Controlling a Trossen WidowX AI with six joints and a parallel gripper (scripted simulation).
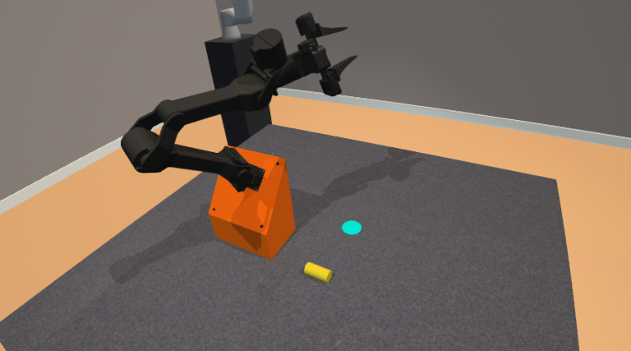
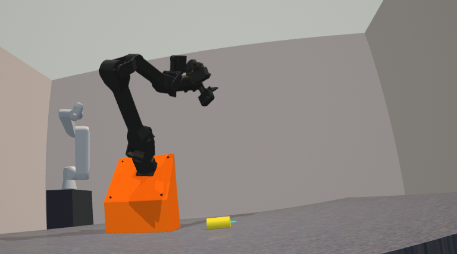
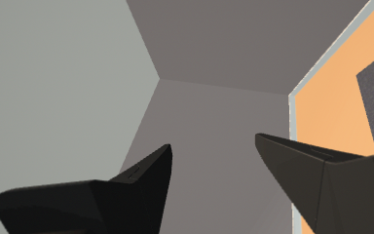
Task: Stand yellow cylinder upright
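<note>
Now: gripper tip 540 mm above the yellow tall cylinder, 230 mm to the left of it and 10 mm short of it. Also, from my gripper tip: cyan circle: 550 mm below, 20 mm to the right.
</note>
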